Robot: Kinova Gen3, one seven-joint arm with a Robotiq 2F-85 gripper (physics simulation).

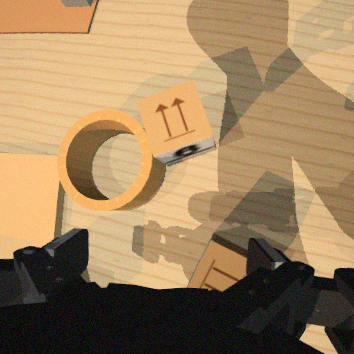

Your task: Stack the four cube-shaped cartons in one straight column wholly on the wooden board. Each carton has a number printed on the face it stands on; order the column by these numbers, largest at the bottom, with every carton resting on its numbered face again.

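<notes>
One carton is right of centre, touching or nearly touching a round ring. Its top shows two brown arrows. A white side face turned toward the gripper carries a black digit, strongly foreshortened, that looks like a 6. A second carton shows in part at the bottom, beside the right finger, with brown lines on its top; no number shows on it. The wooden board shows in part at the left edge. My gripper is open and empty, above the table on the near side of the ring. Two other cartons do not show.
The wooden ring stands between the board and the first carton. An orange mat lies at the top left, with part of a grey object on it. Shadows of the arm fall across the right side of the wood-grained table.
</notes>
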